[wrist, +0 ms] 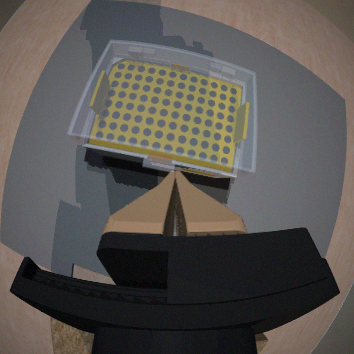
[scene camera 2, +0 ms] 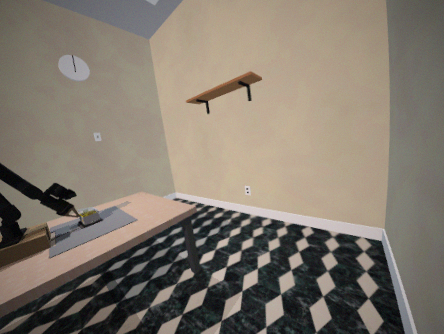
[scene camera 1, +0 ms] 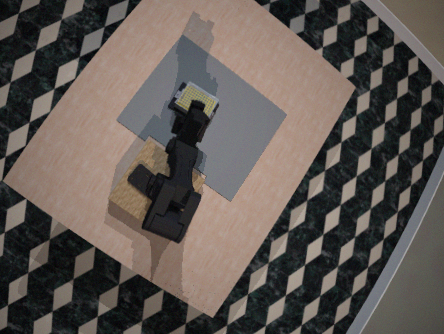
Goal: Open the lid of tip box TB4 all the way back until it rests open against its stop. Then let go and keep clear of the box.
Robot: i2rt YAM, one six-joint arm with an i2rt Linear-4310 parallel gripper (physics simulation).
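Frame: origin at the arm's base, x ahead, y left, z up, level; centimetres.
Seen in the pictures: gripper, fingertip midpoint: (wrist: 174, 177) (scene camera 2: 78, 216); arm's base, link origin: (scene camera 2: 13, 238) (scene camera 1: 156, 190).
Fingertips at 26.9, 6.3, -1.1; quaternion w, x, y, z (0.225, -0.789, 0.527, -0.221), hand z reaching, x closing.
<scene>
Pixels of each thing's top centre, then the offset from my fingertips to it, as dx, dy, dz. "spot": a spot on its surface instead. Level surfaces: height alone.
- tip box, surface spot: (wrist: 167, 110) (scene camera 1: 196, 103) spot: +3.6, +2.1, +2.2
- pale front tab, top centre: (wrist: 158, 162) +0.5, +1.4, +1.4
- grey mat, surface height: dz -6.3
- wooden table, surface height: dz -6.6
The tip box (scene camera 1: 199, 97) (scene camera 2: 90, 218) (wrist: 167, 110) stands on the grey mat, with a yellow perforated tip rack inside. Its TB4 label cannot be read. In the wrist view its clear lid (wrist: 252, 125) extends over the rack; I cannot tell whether its front edge is slightly raised. A pale front tab (wrist: 159, 163) shows at the near edge. My gripper (scene camera 2: 78, 216) (wrist: 174, 177) is shut with nothing between its tan fingers. Its fingertips are close to the box's front edge, just right of the tab; contact is unclear. The fingertips are hidden under the arm in scene camera 1.
The grey mat (scene camera 1: 245, 130) (scene camera 2: 62, 246) (wrist: 295, 145) lies on the wooden table (scene camera 1: 270, 45) (scene camera 2: 150, 204). The arm's base stands on a wooden block (scene camera 1: 127, 200) (scene camera 2: 25, 250) at the mat's near edge. A wall shelf (scene camera 2: 225, 88) is far beyond the table.
</scene>
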